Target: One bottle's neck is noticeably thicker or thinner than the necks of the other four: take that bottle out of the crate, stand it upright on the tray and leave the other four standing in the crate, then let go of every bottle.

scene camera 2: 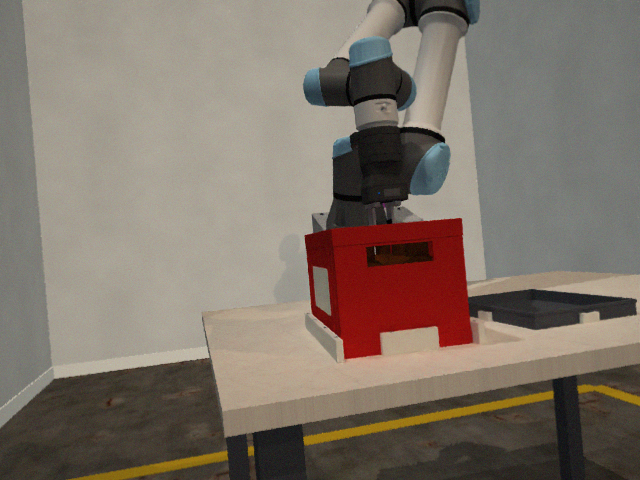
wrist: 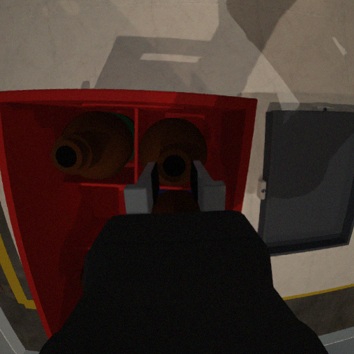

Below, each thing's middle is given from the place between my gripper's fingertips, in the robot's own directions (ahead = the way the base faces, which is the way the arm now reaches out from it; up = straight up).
Now: hand 9 cm short of the pale rail (scene camera 2: 334,346), 13 cm to the left of it and 14 cm above it.
